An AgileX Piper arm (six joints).
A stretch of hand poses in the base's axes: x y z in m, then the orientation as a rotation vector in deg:
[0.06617 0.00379 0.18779 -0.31 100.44 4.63]
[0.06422 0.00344 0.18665 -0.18 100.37 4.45]
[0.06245 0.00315 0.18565 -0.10 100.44 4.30]
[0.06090 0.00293 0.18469 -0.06 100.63 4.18]
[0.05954 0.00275 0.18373 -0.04 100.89 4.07]
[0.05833 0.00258 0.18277 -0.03 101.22 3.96]
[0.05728 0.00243 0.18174 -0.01 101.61 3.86]
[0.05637 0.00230 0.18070 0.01 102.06 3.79]
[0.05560 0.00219 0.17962 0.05 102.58 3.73]
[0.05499 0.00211 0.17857 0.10 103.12 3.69]
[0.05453 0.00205 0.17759 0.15 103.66 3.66]
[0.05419 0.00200 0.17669 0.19 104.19 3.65]
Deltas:
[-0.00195 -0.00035 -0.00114 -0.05 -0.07 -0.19]
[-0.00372 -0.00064 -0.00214 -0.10 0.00 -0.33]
[-0.00527 -0.00086 -0.00310 -0.17 0.19 -0.42]
[-0.00663 -0.00104 -0.00406 -0.24 0.45 -0.49]
[-0.00784 -0.00121 -0.00502 -0.32 0.77 -0.55]
[-0.00889 -0.00136 -0.00605 -0.39 1.16 -0.61]
[-0.00980 -0.00149 -0.00709 -0.44 1.61 -0.65]
[-0.01057 -0.00160 -0.00817 -0.47 2.13 -0.70]
[-0.01118 -0.00168 -0.00922 -0.49 2.67 -0.75]
[-0.01164 -0.00174 -0.01020 -0.50 3.21 -0.79]
[-0.01198 -0.00179 -0.01110 -0.50 3.74 -0.81]

